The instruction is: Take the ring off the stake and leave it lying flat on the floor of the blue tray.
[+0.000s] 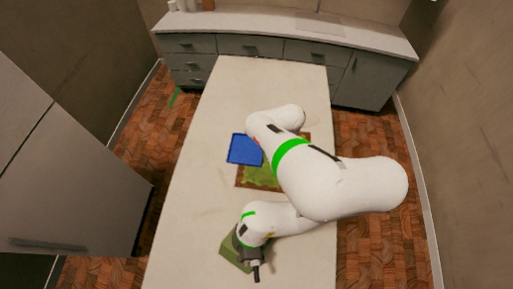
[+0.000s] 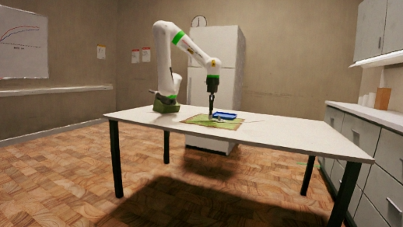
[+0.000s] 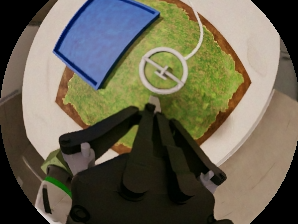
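My hand is 5 cm above the green mat, 3 cm short of it and 2 cm to the right of it. Round my hand: blue tray (18 cm to the left, 10 cm ahead, 3 cm below); grey stake (6 cm ahead, 2 cm below, 1 cm to the left).
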